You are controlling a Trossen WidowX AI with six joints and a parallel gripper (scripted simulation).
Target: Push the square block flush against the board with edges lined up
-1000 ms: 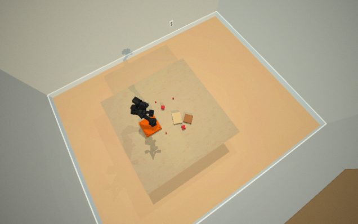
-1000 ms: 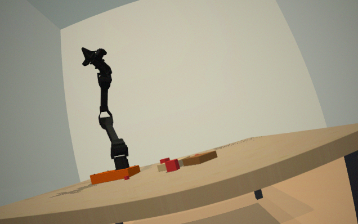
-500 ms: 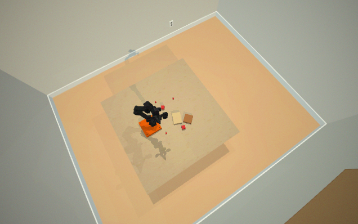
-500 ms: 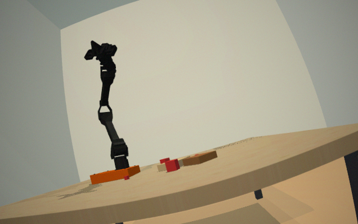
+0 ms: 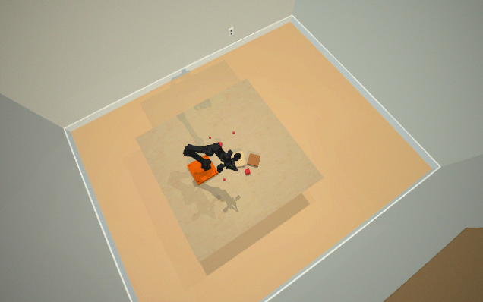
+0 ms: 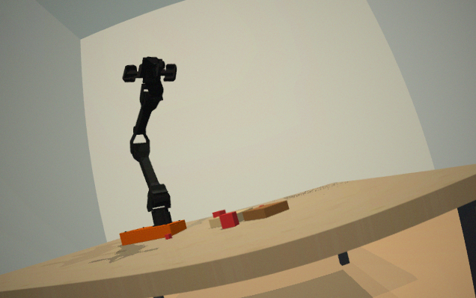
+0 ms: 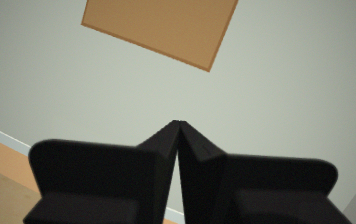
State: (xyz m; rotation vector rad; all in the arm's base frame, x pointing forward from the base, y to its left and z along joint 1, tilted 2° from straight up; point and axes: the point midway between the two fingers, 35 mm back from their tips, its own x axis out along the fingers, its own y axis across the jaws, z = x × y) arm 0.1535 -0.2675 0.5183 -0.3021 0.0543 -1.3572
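The pale board lies 120 mm ahead of my gripper tip, 220 mm to the left of it and 550 mm below it. Also, from my gripper tip: brown square block (240 mm ahead, 140 mm to the left, 550 mm below).
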